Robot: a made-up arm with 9 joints. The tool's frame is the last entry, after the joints.
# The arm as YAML. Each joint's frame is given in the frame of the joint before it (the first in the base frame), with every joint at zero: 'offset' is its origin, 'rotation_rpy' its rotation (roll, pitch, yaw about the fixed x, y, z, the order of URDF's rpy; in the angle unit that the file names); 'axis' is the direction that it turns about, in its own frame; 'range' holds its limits. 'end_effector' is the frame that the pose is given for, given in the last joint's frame.
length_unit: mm
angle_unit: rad
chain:
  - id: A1
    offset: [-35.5, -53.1, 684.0]
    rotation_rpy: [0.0, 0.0, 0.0]
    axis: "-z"
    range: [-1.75, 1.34]
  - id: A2
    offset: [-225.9, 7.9, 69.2]
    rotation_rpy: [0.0, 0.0, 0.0]
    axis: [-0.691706, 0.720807, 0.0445]
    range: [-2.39, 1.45]
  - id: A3
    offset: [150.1, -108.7, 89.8]
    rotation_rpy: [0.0, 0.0, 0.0]
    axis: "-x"
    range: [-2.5, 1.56]
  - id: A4
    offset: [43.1, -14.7, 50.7]
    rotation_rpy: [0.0, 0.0, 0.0]
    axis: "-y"
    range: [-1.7, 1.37]
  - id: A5
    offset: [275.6, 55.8, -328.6]
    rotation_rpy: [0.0, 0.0, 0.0]
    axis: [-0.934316, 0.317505, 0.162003]
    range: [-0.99, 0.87]
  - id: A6
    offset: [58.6, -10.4, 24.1]
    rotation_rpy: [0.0, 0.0, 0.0]
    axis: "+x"
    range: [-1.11, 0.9]
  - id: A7
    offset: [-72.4, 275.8, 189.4]
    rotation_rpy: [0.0, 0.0, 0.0]
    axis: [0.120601, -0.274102, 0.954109]
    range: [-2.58, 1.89]
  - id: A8
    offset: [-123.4, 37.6, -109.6]
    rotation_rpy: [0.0, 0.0, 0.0]
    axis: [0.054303, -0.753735, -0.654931]
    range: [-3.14, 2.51]
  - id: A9
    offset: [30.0, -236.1, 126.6]
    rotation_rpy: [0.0, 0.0, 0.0]
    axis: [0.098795, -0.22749, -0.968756]
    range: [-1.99, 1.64]
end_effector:
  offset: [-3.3, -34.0, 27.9]
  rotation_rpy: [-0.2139, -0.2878, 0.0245]
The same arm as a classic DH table. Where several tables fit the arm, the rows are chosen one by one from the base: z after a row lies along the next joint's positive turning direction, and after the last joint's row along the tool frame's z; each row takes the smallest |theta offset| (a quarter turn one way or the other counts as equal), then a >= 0, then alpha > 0; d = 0 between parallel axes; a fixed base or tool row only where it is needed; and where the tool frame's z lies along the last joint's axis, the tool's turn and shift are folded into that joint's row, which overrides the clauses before.
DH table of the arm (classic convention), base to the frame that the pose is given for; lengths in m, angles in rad. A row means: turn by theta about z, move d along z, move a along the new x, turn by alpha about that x. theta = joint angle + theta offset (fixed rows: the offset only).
base (fixed): theta0 0.9815, d 0.0000, a -0.0639, alpha 3.1416
A1: theta0 0.2167, d -0.7460, a -0.1575, alpha 1.6153
A2: theta0 1.5281, d 0.0197, a -0.0963, alpha -0.8069
A3: theta0 0.0617, d -0.0946, a -0.0507, alpha -1.5708
A4: theta0 -0.1717, d -0.1508, a 0.2767, alpha 1.8939
A5: theta0 -0.4998, d -0.3408, a -0.0262, alpha 2.7771
A6: theta0 1.3787, d -0.0222, a 0.3174, alpha -1.4499
A7: theta0 -1.4556, d -0.0314, a -0.1071, alpha 1.9951
A8: theta0 0.2517, d 0.4193, a 0.0482, alpha 0.6244
A9: theta0 1.4501, d -0.4191, a 0.0393, alpha -2.9536
tool (fixed): theta0 1.4539, d 0.0234, a 0.0000, alpha 0.0000
Joint limits (rad, base to tool): -1.7500..1.3400 -2.3900..1.4500 -2.5000..1.5600 -1.7000..1.3700 -0.9900..0.8700 -1.1100..0.9000 -2.5800..1.8900 -3.1400..2.5100 -1.9900..1.6400

